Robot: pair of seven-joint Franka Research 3 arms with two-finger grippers.
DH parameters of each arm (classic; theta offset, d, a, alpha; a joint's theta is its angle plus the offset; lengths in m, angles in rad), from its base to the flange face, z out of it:
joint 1: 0 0.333 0 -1.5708
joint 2: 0 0 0 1.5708
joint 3: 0 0.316 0.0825 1.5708
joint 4: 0 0 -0.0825 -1.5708
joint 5: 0 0.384 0 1.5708
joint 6: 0 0 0.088 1.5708
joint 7: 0 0.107 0 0
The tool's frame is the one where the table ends.
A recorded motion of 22 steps. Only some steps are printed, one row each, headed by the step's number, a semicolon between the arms.
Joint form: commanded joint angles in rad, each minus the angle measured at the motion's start. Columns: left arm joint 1, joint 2, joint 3, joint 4, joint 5, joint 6, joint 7; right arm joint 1, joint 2, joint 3, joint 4, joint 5, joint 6, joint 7.
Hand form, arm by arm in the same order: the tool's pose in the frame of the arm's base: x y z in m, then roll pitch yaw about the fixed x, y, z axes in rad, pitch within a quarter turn. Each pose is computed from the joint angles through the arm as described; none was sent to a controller.
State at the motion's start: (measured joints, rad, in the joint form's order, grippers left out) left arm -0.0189 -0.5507 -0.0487 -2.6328 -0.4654 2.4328 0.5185; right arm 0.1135 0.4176 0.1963 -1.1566 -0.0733 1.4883 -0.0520
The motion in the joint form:
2: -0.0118 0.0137 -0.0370 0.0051 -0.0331 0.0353 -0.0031; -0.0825 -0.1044 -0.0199 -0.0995 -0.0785 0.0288 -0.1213
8: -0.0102 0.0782 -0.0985 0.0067 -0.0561 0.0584 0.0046; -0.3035 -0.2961 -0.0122 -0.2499 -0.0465 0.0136 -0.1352
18: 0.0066 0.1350 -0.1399 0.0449 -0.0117 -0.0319 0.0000; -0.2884 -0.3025 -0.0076 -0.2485 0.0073 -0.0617 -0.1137
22: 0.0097 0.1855 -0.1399 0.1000 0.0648 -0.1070 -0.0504; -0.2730 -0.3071 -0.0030 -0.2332 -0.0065 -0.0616 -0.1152
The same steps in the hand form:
2: 0.4021 -0.0467 0.4596 2.9405 -0.4631 -0.2473; 0.6342 0.0969 0.5828 3.0534 0.0635 0.3662
8: 0.4082 -0.0703 0.4352 2.9477 -0.4195 -0.2890; 0.5847 -0.0243 0.6279 3.0502 0.0415 0.1715
18: 0.4131 -0.0874 0.4193 2.9514 -0.3125 -0.3644; 0.5747 -0.0069 0.6257 3.1128 0.0975 0.1714
22: 0.4235 -0.0922 0.4162 2.9611 -0.2301 -0.3848; 0.5735 0.0029 0.6354 3.0957 0.0801 0.1901

